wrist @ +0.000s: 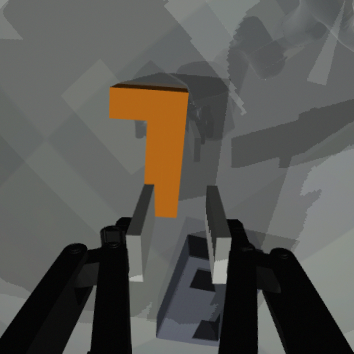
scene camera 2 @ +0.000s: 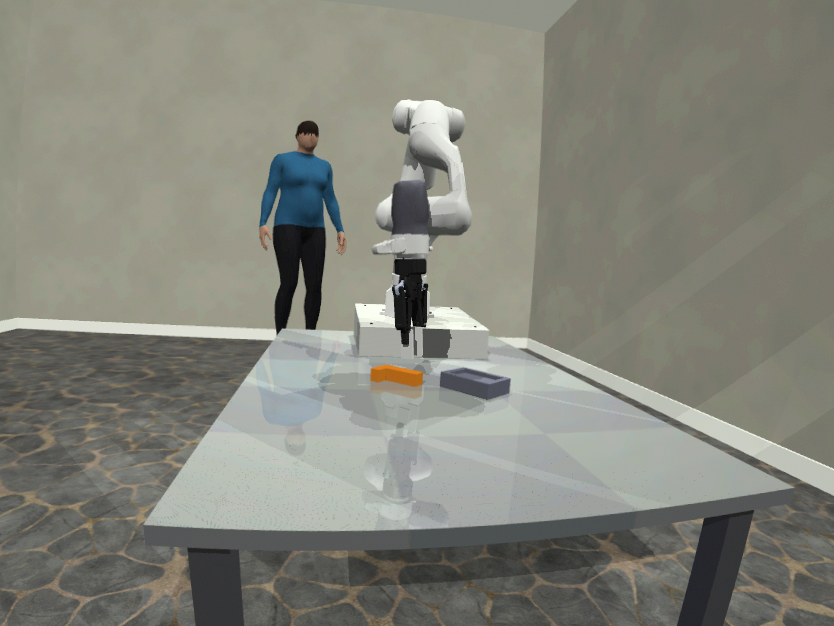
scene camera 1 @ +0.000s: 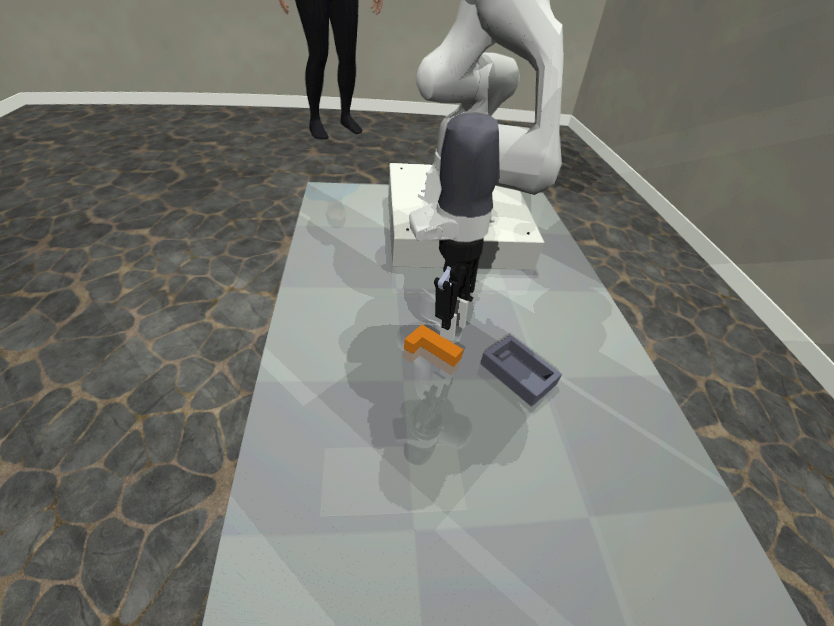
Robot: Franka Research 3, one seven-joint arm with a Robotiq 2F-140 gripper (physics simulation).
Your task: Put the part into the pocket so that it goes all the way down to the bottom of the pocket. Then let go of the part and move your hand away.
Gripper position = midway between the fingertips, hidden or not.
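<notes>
On the table rests an orange L-shaped block (scene camera 1: 423, 337), which appears again in the wrist view (wrist: 164, 108) and in scene camera 2 (scene camera 2: 385, 372). A grey pocket block (wrist: 192, 307) is part of the scene too. The gripper (scene camera 1: 452, 331) can also be seen in the wrist view (wrist: 179, 203), and scene camera 2 shows the gripper as well (scene camera 2: 412, 356).
</notes>
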